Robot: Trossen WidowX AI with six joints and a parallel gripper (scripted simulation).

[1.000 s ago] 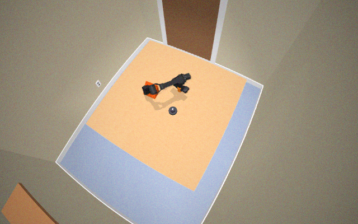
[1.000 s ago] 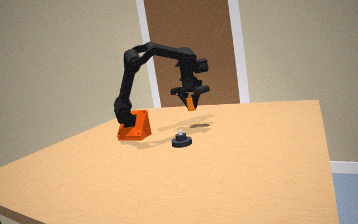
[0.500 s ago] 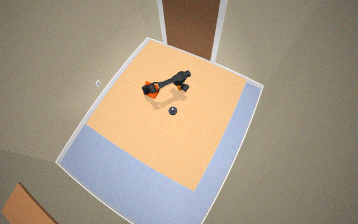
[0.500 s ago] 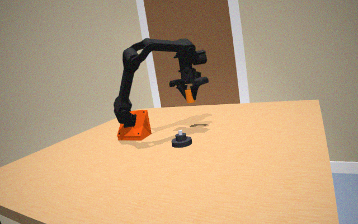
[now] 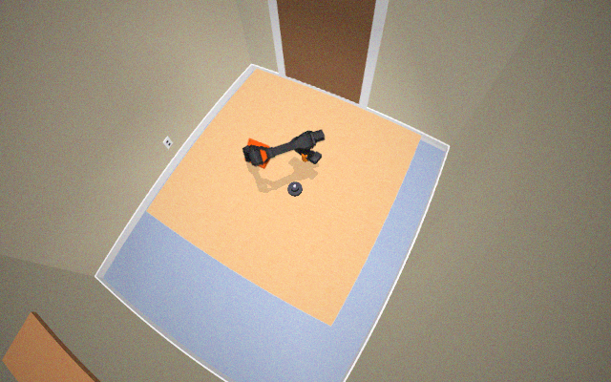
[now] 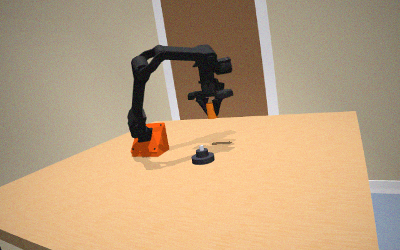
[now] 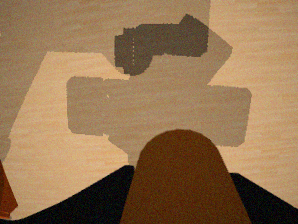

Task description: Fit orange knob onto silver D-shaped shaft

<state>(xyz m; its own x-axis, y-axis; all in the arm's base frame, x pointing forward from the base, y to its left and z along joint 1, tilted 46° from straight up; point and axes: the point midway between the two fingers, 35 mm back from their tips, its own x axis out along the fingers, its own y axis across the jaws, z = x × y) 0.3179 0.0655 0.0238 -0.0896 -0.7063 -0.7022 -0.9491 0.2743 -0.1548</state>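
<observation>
My gripper tip is 150 mm to the left of the round pedestal, 110 mm above it and 10 mm past it. From my gripper tip the other things lie so: orange knob 30 mm above.
</observation>
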